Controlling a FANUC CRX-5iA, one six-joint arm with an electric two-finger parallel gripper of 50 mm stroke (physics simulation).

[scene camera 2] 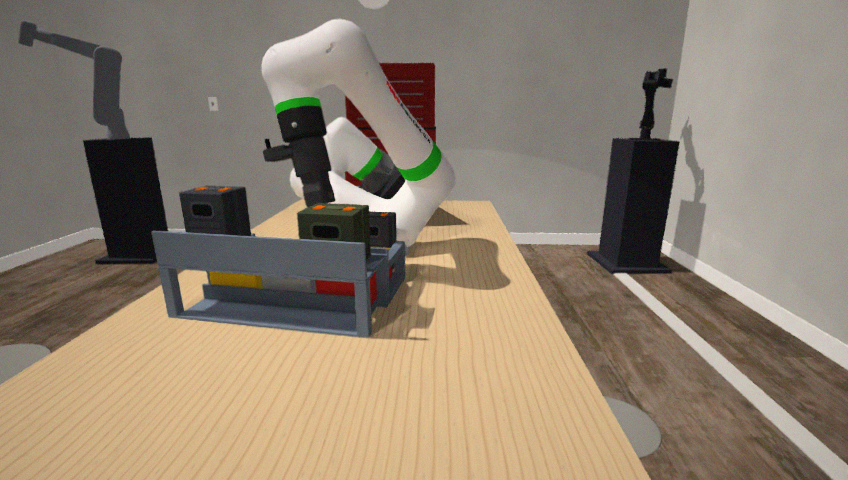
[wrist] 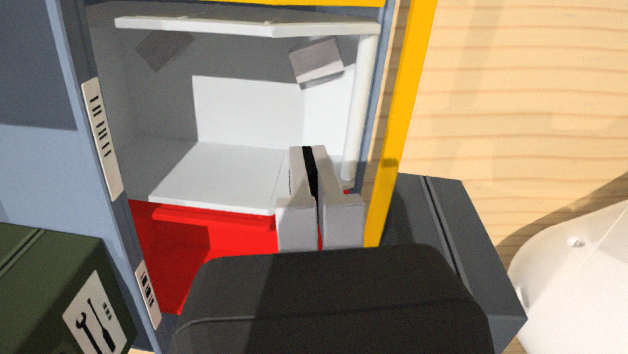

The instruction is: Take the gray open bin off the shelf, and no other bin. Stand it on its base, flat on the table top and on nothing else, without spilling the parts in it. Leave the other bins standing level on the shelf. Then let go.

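Pixels of known places: gripper, fingertip midpoint: (wrist: 307, 168); arm's base at its link origin: (scene camera 2: 383, 177).
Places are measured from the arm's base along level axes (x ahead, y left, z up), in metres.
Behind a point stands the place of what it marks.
The gray open bin (scene camera 2: 288, 283) {y -0.133, x 0.718, z -0.094 m} (wrist: 245, 115) {y -0.098, x 0.633, z -0.131 m} sits in the blue-gray shelf (scene camera 2: 258, 252) {y -0.148, x 0.806, z -0.003 m} (wrist: 30, 170) {y -0.118, x 0.727, z -0.038 m}, between the yellow bin (scene camera 2: 238, 279) {y -0.236, x 0.696, z -0.094 m} (wrist: 300, 2) {y -0.172, x 0.576, z -0.067 m} and the red bin (scene camera 2: 333, 287) {y -0.045, x 0.739, z -0.094 m} (wrist: 170, 260) {y 0.021, x 0.728, z -0.109 m}. Two small gray parts show in it, one part (wrist: 316, 60) {y -0.134, x 0.577, z -0.116 m} near its front and another part (wrist: 164, 50) {y -0.153, x 0.670, z -0.116 m} farther back. My gripper (wrist: 307, 168) {y -0.104, x 0.581, z -0.042 m} is shut with no thing seen between its pads. In the wrist view its fingertips overlap the gray bin's near front corner, left of the front rim; their height there is unclear. The green case hides the fingers in the scene view.
A yellow bar (wrist: 402, 115) {y -0.112, x 0.533, z -0.075 m} runs along the bins' front. A dark case (scene camera 2: 383, 227) {y 0.037, x 0.556, z -0.030 m} (wrist: 410, 220) {y -0.037, x 0.526, z -0.080 m} stands beside the bar near my fingers. A green case (scene camera 2: 333, 223) {y -0.026, x 0.797, z 0.042 m} (wrist: 55, 270) {y -0.073, x 0.716, z -0.009 m} and another dark case (scene camera 2: 214, 211) {y -0.240, x 0.743, z 0.051 m} rise above the shelf. Wooden table top (scene camera 2: 357, 404) {y 0.030, x 1.005, z -0.140 m} (wrist: 525, 100) {y -0.088, x 0.434, z -0.140 m} surrounds the shelf.
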